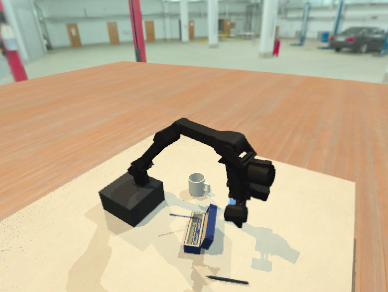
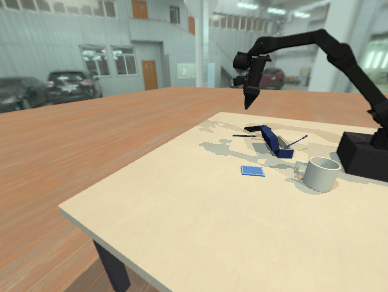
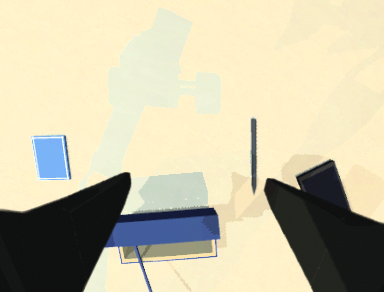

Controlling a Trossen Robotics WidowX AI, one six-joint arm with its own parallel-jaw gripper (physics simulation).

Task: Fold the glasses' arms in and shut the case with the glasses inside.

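Seen in the pictures: gripper, fingertip midpoint: [image 2: 245, 107] [image 3: 199, 181]; arm's base at its link origin: [image 1: 141, 181] [image 2: 385, 147].
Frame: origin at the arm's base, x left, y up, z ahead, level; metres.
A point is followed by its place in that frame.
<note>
The navy glasses case stands open, its lid [image 1: 210, 228] @[x -0.071, y -0.013, z 0.388 m] [image 2: 270, 139] @[x 0.039, y -0.021, z 0.356 m] [image 3: 167, 231] @[x -0.049, y -0.013, z 0.380 m] raised and leaning outward from its lined tray [image 1: 193, 248] @[x -0.133, y -0.073, z 0.353 m] [image 2: 286, 154] @[x 0.018, y -0.086, z 0.284 m] [image 3: 216, 248] @[x -0.139, y -0.063, z 0.335 m]. The glasses lie in the tray. One thin blue arm of the glasses [image 1: 181, 216] @[x -0.052, y -0.042, z 0.250 m] [image 2: 298, 140] @[x -0.052, y -0.041, z 0.246 m] [image 3: 143, 270] @[x -0.032, y -0.052, z 0.270 m] sticks out over the tray's side, away from the lid. The other arm cannot be told clearly inside the tray. My gripper [image 1: 237, 223] @[x -0.054, y 0.084, z 0.491 m] [image 2: 247, 107] @[x -0.054, y 0.084, z 0.491 m] [image 3: 199, 181] @[x -0.054, y 0.084, z 0.491 m] is open and empty, pointing down, high above the table on the lid's side of the case.
A grey mug [image 1: 196, 185] @[x 0.136, y -0.035, z 0.208 m] [image 2: 321, 174] @[x 0.210, y -0.041, z 0.196 m] stands near the arm's black base [image 1: 132, 198] @[x -0.101, y -0.003, z 0.041 m] [image 2: 362, 156] @[x 0.049, y -0.028, z 0.063 m]. A blue card [image 1: 232, 201] @[x 0.184, y -0.100, z 0.370 m] [image 2: 252, 171] @[x 0.192, y -0.100, z 0.392 m] [image 3: 51, 158] @[x 0.181, y -0.100, z 0.394 m] lies beyond the lid. A dark pen [image 1: 227, 280] @[x -0.166, y -0.098, z 0.500 m] [image 2: 244, 135] @[x -0.160, y -0.097, z 0.499 m] [image 3: 253, 154] @[x -0.159, y -0.097, z 0.502 m] and a dark flat block [image 2: 255, 129] @[x -0.299, y -0.100, z 0.460 m] [image 3: 324, 186] @[x -0.306, y -0.097, z 0.482 m] lie past the case's other end.
</note>
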